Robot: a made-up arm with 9 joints. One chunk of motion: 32 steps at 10 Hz.
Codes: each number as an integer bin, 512 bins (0 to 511) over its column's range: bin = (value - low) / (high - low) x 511, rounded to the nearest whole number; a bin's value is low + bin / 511 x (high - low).
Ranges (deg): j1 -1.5..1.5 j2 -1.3..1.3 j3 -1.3..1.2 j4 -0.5..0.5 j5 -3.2..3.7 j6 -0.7..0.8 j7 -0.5..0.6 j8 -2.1..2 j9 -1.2..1
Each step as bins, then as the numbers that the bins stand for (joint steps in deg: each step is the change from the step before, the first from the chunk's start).
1 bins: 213 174 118 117 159 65 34 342 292
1 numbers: -0.250 -0.415 -0.723 -0.271 -1.053 -0.509 -0.427 0.644 0.057
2 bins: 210 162 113 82 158 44 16 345 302
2 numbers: -0.267 -0.476 -0.747 -0.340 -1.067 -0.571 -0.466 0.668 0.100
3 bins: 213 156 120 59 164 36 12 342 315
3 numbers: -0.250 -0.506 -0.713 -0.385 -0.986 -0.594 -0.474 0.644 0.156
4 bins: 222 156 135 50 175 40 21 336 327
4 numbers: -0.197 -0.506 -0.640 -0.402 -0.837 -0.583 -0.455 0.596 0.208
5 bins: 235 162 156 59 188 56 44 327 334
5 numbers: -0.120 -0.476 -0.537 -0.385 -0.661 -0.536 -0.405 0.524 0.238
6 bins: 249 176 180 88 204 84 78 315 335
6 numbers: -0.038 -0.405 -0.419 -0.328 -0.445 -0.453 -0.332 0.427 0.242
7 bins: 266 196 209 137 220 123 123 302 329
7 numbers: 0.062 -0.303 -0.277 -0.232 -0.229 -0.339 -0.235 0.323 0.216
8 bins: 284 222 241 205 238 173 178 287 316
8 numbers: 0.167 -0.170 -0.121 -0.099 0.014 -0.192 -0.117 0.203 0.160
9 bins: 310 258 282 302 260 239 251 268 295
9 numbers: 0.320 0.013 0.080 0.091 0.311 0.002 0.040 0.050 0.070
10 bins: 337 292 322 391 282 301 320 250 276
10 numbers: 0.478 0.186 0.275 0.265 0.608 0.184 0.189 -0.094 -0.012
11 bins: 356 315 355 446 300 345 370 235 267
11 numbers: 0.590 0.303 0.437 0.373 0.851 0.313 0.296 -0.214 -0.050
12 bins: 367 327 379 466 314 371 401 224 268
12 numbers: 0.655 0.364 0.554 0.412 1.040 0.389 0.363 -0.303 -0.046
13 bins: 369 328 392 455 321 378 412 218 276
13 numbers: 0.666 0.369 0.618 0.390 1.134 0.410 0.387 -0.351 -0.012
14 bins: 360 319 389 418 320 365 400 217 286
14 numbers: 0.614 0.323 0.603 0.318 1.121 0.371 0.361 -0.359 0.031
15 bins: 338 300 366 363 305 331 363 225 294
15 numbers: 0.484 0.226 0.491 0.210 0.918 0.272 0.281 -0.295 0.066
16 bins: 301 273 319 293 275 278 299 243 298
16 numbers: 0.267 0.089 0.261 0.073 0.513 0.116 0.144 -0.150 0.083
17 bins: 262 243 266 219 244 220 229 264 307
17 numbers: 0.038 -0.064 0.001 -0.071 0.095 -0.054 -0.007 0.018 0.122
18 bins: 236 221 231 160 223 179 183 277 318
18 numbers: -0.114 -0.176 -0.170 -0.187 -0.189 -0.175 -0.106 0.123 0.169
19 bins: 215 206 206 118 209 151 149 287 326
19 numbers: -0.238 -0.252 -0.292 -0.269 -0.378 -0.257 -0.179 0.203 0.204
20 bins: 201 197 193 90 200 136 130 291 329
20 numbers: -0.320 -0.298 -0.356 -0.324 -0.499 -0.301 -0.220 0.235 0.216
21 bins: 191 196 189 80 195 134 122 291 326
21 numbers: -0.379 -0.303 -0.375 -0.343 -0.567 -0.307 -0.237 0.235 0.204
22 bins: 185 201 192 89 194 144 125 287 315
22 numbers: -0.414 -0.277 -0.361 -0.326 -0.580 -0.277 -0.231 0.203 0.156
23 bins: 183 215 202 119 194 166 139 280 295
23 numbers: -0.426 -0.206 -0.312 -0.267 -0.580 -0.213 -0.201 0.147 0.070
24 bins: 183 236 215 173 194 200 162 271 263
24 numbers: -0.426 -0.099 -0.248 -0.161 -0.580 -0.113 -0.151 0.074 -0.068
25 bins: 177 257 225 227 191 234 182 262 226
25 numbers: -0.461 0.008 -0.199 -0.056 -0.621 -0.013 -0.108 0.002 -0.227
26 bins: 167 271 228 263 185 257 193 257 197
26 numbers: -0.520 0.079 -0.185 0.015 -0.702 0.054 -0.085 -0.038 -0.352
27 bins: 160 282 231 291 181 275 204 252 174
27 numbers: -0.561 0.135 -0.170 0.069 -0.756 0.107 -0.061 -0.078 -0.451
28 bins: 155 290 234 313 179 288 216 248 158
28 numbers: -0.590 0.176 -0.155 0.113 -0.783 0.145 -0.035 -0.110 -0.520
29 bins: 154 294 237 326 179 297 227 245 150
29 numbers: -0.596 0.196 -0.141 0.138 -0.783 0.172 -0.011 -0.134 -0.554
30 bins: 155 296 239 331 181 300 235 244 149
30 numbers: -0.590 0.206 -0.131 0.148 -0.756 0.181 0.006 -0.142 -0.559
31 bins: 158 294 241 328 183 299 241 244 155
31 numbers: -0.572 0.196 -0.121 0.142 -0.729 0.178 0.019 -0.142 -0.533
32 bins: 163 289 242 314 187 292 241 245 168
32 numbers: -0.543 0.170 -0.116 0.114 -0.675 0.157 0.019 -0.134 -0.477
